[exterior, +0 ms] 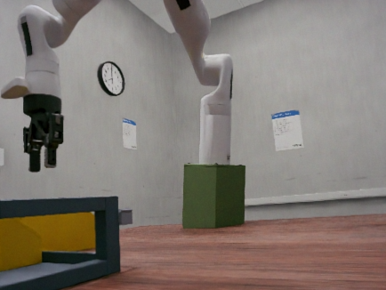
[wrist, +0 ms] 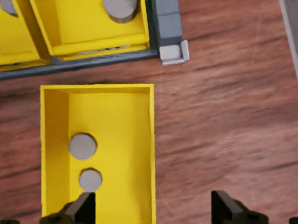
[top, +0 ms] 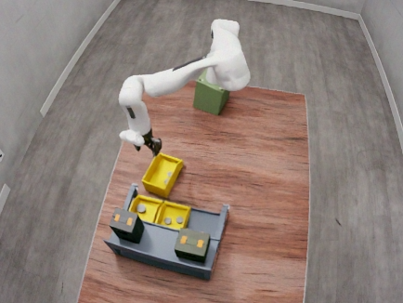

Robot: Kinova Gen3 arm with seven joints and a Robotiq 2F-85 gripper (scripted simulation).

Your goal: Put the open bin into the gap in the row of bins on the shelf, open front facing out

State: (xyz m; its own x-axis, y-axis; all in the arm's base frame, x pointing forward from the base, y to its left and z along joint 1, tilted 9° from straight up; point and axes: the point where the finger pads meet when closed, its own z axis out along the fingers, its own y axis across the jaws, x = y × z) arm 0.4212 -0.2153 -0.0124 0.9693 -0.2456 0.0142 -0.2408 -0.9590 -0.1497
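The grey disc part is 160 mm below my hand, 70 mm to the left of it and 40 mm ahead of it. Round my hand: grey shelf 260 mm ahead, 120 mm to the left, 110 mm below.
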